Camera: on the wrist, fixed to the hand. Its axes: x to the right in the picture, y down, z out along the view.
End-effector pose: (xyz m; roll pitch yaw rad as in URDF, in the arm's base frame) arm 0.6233 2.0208 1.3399 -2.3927 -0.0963 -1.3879
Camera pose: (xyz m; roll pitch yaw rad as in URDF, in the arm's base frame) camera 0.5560 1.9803 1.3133 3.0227 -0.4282 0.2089
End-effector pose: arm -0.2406 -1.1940 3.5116 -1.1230 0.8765 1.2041
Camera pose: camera -0.2622 -1.2336 3.4420 -1.4872 -0.6712 1.0410
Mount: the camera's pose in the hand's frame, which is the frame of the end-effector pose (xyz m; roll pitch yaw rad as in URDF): 0.0249 0.0737 -0.0288 -0.0260 -0.3202 -1.5535
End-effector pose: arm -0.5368 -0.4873 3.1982 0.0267 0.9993 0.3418
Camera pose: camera -0.5703 -0.4202 3.1627 -1.0409 -0.1432 -0.9713
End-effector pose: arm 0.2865 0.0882 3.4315 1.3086 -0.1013 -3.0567
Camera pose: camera 0.2722 0.0399 3.4974 0.1861 0.9774 1.8369
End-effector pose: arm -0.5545 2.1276 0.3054 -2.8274 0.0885 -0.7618
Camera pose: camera -0.5908 2.0530 0.3078 -3.0738 0.0075 0.7932
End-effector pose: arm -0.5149 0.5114 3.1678 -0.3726 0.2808 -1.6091
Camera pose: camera -0.4571 0.5001 3.1093 -0.3910 -0.6549 -2.9344
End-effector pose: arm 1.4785 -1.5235 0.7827 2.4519 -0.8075 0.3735
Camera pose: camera 1.4621 -1.5713 0.8485 2.0157 0.6107 1.0800
